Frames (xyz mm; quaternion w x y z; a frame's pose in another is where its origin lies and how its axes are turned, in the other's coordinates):
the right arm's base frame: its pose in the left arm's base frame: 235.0 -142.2 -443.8 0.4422 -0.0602 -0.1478 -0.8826
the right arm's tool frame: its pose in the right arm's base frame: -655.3 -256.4 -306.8 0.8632 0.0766 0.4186 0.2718
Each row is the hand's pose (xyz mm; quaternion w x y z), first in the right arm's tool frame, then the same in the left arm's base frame.
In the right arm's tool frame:
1: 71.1 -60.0 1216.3 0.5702 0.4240 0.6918 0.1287
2: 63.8 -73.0 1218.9 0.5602 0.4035 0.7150 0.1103
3: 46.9 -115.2 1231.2 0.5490 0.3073 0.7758 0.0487
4: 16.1 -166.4 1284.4 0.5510 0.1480 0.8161 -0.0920
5: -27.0 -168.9 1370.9 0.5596 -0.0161 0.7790 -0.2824
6: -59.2 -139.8 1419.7 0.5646 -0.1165 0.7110 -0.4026
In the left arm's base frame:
1: -98.0 -185.3 -17.7 0.3404 0.9234 0.1616 -0.0726
2: -111.8 -179.2 -18.0 0.3277 0.9213 0.1966 -0.0714
3: -157.4 -167.2 -18.8 0.3092 0.8911 0.3206 -0.0869
4: -229.3 -160.0 15.5 0.2676 0.8077 0.4966 -0.1715
5: -272.2 -158.9 102.1 0.2000 0.6719 0.6379 -0.3186
6: -269.8 -152.8 167.1 0.1564 0.5591 0.6944 -0.4251

